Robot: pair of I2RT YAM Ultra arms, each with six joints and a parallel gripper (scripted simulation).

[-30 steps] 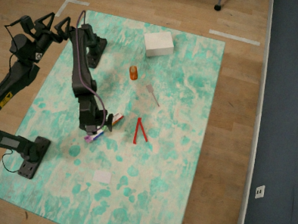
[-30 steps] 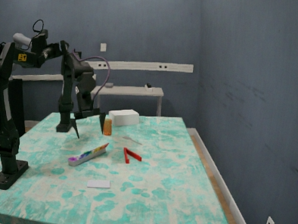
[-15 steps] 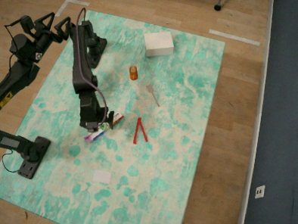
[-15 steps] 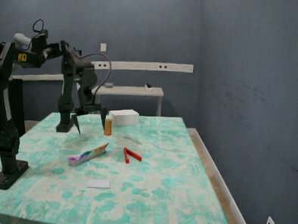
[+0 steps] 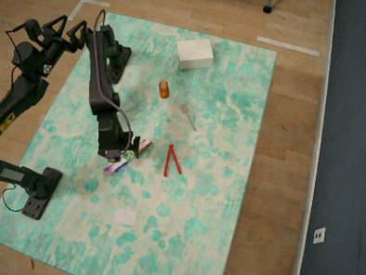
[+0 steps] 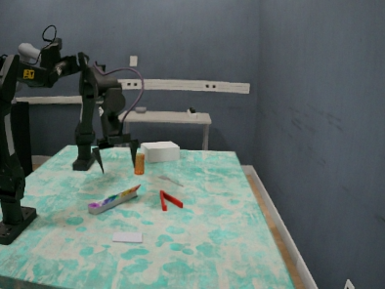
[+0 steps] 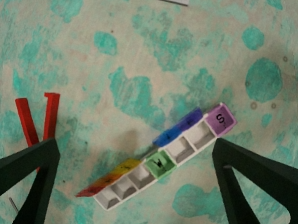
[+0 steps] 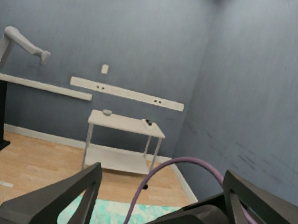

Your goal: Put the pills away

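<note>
Now: right hand 23 cm short of the orange pill bottle, 11 cm to the right of it and 43 cm above it. From my right hand the other things lie so: white box 28 cm ahead, 35 cm to the left, 42 cm below; then lid 16 cm ahead, 30 cm to the right, 43 cm below; then white card 30 cm ahead, 43 cm to the right, 45 cm below.
</note>
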